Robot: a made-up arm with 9 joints. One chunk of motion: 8 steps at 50 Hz.
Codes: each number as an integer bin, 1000 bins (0 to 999) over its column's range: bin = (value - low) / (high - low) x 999, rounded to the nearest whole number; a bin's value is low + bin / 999 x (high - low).
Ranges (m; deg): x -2.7..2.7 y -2.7..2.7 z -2.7..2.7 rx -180..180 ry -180..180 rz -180..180
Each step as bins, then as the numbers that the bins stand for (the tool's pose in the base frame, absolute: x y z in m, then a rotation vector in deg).
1 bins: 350 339 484 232 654 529
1 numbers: -0.8081 -0.8676 -0.0838 -96.40 55.68 10.63
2 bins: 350 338 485 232 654 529
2 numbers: -0.8081 -0.8730 -0.0784 -96.40 55.68 10.63
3 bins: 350 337 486 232 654 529
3 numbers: -0.8081 -0.8784 -0.0730 -96.40 55.68 10.63
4 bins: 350 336 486 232 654 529
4 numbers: -0.8081 -0.8838 -0.0730 -96.40 55.68 10.63
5 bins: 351 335 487 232 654 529
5 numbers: -0.8027 -0.8892 -0.0676 -96.40 55.68 10.63
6 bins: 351 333 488 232 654 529
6 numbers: -0.8027 -0.9000 -0.0622 -96.40 55.68 10.63
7 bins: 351 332 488 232 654 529
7 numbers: -0.8027 -0.9054 -0.0622 -96.40 55.68 10.63
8 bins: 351 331 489 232 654 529
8 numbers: -0.8027 -0.9108 -0.0568 -96.40 55.68 10.63
